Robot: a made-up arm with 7 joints. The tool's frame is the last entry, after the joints. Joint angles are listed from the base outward. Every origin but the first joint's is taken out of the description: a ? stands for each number. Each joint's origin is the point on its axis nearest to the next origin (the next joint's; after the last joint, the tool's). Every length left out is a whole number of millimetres.
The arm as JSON. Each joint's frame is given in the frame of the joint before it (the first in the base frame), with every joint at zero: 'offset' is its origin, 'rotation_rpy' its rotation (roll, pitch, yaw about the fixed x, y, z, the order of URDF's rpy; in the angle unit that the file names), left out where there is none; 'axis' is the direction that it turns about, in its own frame. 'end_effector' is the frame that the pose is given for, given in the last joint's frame.
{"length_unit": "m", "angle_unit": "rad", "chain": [
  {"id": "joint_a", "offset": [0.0, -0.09, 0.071], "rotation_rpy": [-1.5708, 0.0, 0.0], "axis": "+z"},
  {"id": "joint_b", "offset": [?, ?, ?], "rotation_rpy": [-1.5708, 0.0, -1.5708], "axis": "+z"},
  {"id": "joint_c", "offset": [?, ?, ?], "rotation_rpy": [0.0, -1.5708, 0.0], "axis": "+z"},
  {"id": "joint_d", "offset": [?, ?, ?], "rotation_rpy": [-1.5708, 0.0, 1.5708], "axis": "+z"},
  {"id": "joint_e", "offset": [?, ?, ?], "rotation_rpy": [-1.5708, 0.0, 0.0], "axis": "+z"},
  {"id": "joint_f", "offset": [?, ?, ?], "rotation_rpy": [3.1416, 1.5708, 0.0], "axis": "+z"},
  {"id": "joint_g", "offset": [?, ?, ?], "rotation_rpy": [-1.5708, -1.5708, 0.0], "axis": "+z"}
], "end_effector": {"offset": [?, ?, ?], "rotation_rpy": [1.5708, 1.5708, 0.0]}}
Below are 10 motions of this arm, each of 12 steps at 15 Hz.
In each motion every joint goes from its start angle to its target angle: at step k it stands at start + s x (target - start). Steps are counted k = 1, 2, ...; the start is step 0. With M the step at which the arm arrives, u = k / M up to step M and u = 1 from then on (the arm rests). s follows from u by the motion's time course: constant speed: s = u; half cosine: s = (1 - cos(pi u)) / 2; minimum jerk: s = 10 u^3 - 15 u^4 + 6 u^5.
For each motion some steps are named. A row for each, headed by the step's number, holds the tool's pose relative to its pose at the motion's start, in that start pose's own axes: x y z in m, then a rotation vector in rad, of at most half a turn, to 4 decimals.
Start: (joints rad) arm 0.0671 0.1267 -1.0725 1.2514 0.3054 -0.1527 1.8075
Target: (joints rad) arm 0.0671 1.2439 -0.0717 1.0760 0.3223 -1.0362 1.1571
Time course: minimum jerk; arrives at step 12
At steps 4, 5, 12:
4: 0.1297 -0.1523 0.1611 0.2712 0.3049 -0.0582
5: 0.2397 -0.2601 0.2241 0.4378 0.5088 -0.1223
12: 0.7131 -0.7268 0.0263 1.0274 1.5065 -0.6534

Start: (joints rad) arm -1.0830 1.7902 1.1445 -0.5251 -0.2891 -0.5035 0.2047
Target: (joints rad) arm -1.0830 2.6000 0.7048 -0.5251 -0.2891 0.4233 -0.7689
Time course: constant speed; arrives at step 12
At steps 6, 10, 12:
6: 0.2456 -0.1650 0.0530 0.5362 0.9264 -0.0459
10: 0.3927 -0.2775 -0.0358 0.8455 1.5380 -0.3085
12: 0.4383 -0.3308 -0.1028 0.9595 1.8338 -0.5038

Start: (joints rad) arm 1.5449 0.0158 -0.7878 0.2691 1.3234 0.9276 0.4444
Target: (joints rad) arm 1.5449 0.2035 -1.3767 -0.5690 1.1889 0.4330 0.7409
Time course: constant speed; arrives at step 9
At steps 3, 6, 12:
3: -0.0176 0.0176 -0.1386 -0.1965 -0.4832 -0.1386
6: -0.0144 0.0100 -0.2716 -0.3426 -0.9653 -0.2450
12: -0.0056 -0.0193 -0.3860 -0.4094 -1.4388 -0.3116

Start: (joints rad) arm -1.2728 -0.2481 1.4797 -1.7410 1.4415 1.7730 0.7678
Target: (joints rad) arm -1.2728 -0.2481 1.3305 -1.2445 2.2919 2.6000 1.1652
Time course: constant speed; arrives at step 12
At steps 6, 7, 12:
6: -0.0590 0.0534 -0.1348 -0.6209 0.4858 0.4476
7: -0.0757 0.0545 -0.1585 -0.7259 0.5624 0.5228
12: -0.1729 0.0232 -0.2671 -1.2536 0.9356 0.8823

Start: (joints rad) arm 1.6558 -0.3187 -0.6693 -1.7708 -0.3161 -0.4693 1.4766
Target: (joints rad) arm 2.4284 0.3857 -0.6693 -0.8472 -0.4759 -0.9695 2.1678
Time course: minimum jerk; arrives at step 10
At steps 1, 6, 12:
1: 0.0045 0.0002 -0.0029 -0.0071 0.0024 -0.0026
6: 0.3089 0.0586 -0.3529 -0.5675 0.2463 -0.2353
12: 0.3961 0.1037 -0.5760 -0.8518 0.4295 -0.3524

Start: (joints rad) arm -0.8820 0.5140 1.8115 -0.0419 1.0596 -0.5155 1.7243
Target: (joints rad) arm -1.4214 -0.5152 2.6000 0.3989 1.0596 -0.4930 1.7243
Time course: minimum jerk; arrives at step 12
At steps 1, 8, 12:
1: -0.0001 0.0029 0.0006 -0.0042 0.0010 -0.0032
8: 0.3037 0.2755 0.0469 -0.3679 0.5376 -0.4984
12: 0.4494 0.2441 0.0391 -0.3397 0.7684 -0.6104

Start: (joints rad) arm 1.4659 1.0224 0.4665 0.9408 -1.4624 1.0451 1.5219
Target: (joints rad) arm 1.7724 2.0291 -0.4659 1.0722 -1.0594 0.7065 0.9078
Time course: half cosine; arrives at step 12
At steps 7, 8, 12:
7: -0.1146 0.1343 -0.0687 0.1101 -0.5372 0.4079
8: -0.1421 0.1412 -0.0822 0.2106 -0.6207 0.5096
12: -0.1953 0.1398 -0.1050 0.4958 -0.7548 0.7149

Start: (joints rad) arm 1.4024 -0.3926 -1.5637 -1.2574 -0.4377 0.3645 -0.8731
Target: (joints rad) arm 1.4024 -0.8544 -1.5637 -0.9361 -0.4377 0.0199 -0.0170
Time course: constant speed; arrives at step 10
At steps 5, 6, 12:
5: 0.0860 0.1352 -0.1417 -0.5431 -0.2861 -0.1061
6: 0.1116 0.1542 -0.1721 -0.6572 -0.3336 -0.1424
12: 0.2390 0.1923 -0.2885 -1.1266 -0.4821 -0.3287

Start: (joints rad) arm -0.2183 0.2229 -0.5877 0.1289 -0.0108 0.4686 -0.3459
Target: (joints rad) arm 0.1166 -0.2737 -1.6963 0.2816 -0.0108 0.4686 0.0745
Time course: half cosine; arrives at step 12
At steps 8, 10, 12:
8: 0.0891 -0.1313 0.1298 -0.7801 0.4433 0.6835
10: 0.1366 -0.1664 0.1581 -0.9002 0.5162 0.9183
12: 0.1570 -0.1791 0.1668 -0.9348 0.5370 1.0103

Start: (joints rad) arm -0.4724 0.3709 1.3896 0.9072 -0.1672 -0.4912 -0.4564
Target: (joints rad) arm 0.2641 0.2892 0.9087 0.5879 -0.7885 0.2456 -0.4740
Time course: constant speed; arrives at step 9
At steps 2, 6, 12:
2: 0.0444 -0.0066 -0.0025 -0.1009 0.0823 -0.1029
6: 0.1432 -0.0153 0.0043 -0.2525 0.2496 -0.3216
12: 0.2257 -0.0139 0.0126 -0.3373 0.3853 -0.4989

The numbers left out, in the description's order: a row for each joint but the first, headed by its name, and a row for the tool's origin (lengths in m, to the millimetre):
joint_b: 0.158 0.051 0.0
joint_c: 0.22 0.052 0.0
joint_d: -0.262 0.287 0.0
joint_e: -0.109 -0.06 0.0
joint_f: -0.205 0.007 0.0
joint_g: 0.171 0.111 0.0
tool: 0.075 -0.216 0.0

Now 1 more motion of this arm.
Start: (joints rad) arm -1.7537 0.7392 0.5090 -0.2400 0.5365 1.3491 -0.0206
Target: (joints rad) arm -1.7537 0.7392 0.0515 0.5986 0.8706 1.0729 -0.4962
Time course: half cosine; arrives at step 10
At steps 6, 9, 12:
6: 0.0923 -0.1851 -0.1184 -0.3166 0.0984 -0.2821
9: 0.1102 -0.3051 -0.1363 -0.4836 0.1187 -0.3980
12: 0.1109 -0.3145 -0.1362 -0.4963 0.1198 -0.4064

